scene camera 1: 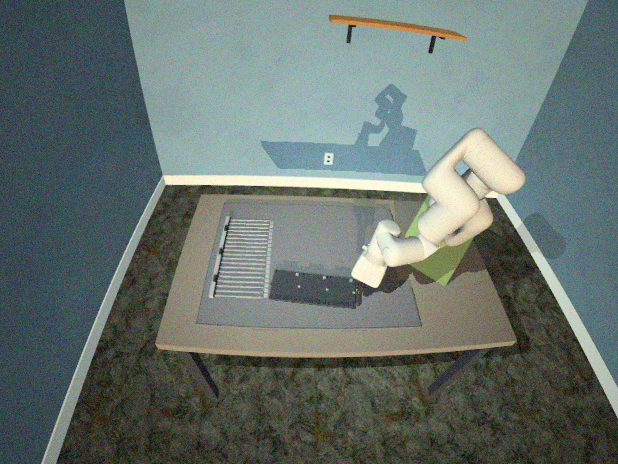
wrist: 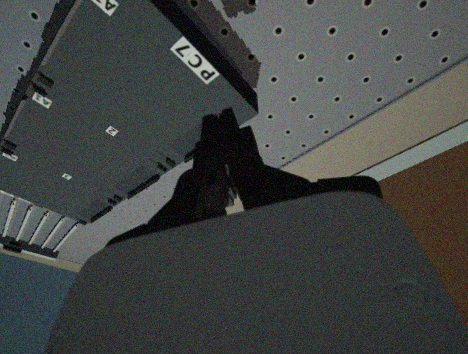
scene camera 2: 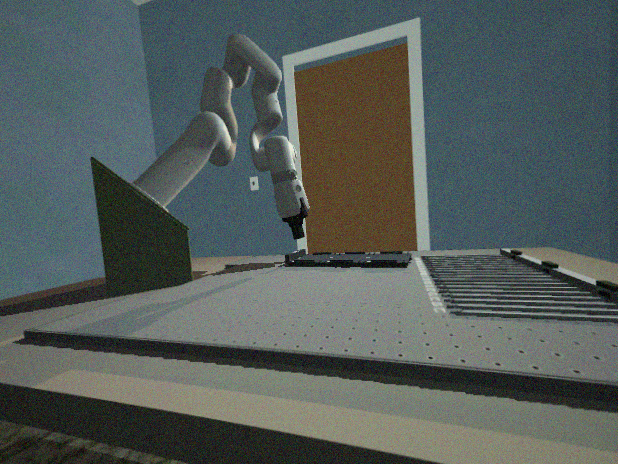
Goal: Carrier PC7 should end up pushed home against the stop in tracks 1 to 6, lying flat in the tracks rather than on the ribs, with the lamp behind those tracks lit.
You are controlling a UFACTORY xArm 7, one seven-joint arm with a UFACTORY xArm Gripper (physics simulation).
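Where they show: gripper, between the fingertips: (scene camera 1: 359,290) (wrist: 226,133) (scene camera 2: 299,238); arm's base, origin of its link: (scene camera 2: 145,199).
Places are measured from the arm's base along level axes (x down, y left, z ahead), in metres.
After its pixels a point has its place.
Carrier PC7 (scene camera 1: 312,294) @(z 0.425, x 0.198, y 0.342 m) (scene camera 2: 350,259) @(z 0.443, x 0.200, y 0.299 m) (wrist: 135,85) @(z 0.329, x 0.198, y 0.282 m) is a long dark slab lying on the perforated board, its inner end at the mouth of the tracks at their near-side end. Its raised end wall is opposite the tracks. My gripper (scene camera 2: 298,237) @(z 0.266, x 0.143, y 0.311 m) (wrist: 226,133) @(z 0.266, x 0.143, y 0.311 m) is shut and empty, tips a little above the carrier's raised end; scene camera 1 hides them. The ribbed tracks (scene camera 1: 271,250) (scene camera 2: 431,286) run to the stop bar (scene camera 1: 219,260) @(z 0.815, x 0.196, y 0.320 m) (scene camera 2: 570,276) @(z 0.848, x 0.195, y 0.214 m), which carries dark lamp blocks (scene camera 1: 216,278) @(z 0.786, x 0.199, y 0.402 m) (scene camera 2: 550,264) @(z 0.832, x 0.188, y 0.268 m) (wrist: 12,245) @(z 0.785, x 0.198, y 0.403 m). None looks lit. The track numbers are not readable.
The grey perforated board (scene camera 1: 320,230) @(z 0.492, x 0.209, y 0.004 m) (scene camera 2: 250,310) @(z 0.472, x 0.209, y -0.073 m) (wrist: 325,65) @(z 0.202, x 0.209, y 0.337 m) lies on the table (scene camera 1: 320,342) @(z 0.344, x 0.222, y 0.506 m). The green arm mount (scene camera 1: 442,262) @(z -0.025, x 0.112, y 0.100 m) (scene camera 2: 145,240) @(z 0.108, x 0.104, y -0.055 m) stands at the table end opposite the tracks. A wall shelf (scene camera 1: 400,26) hangs behind the table.
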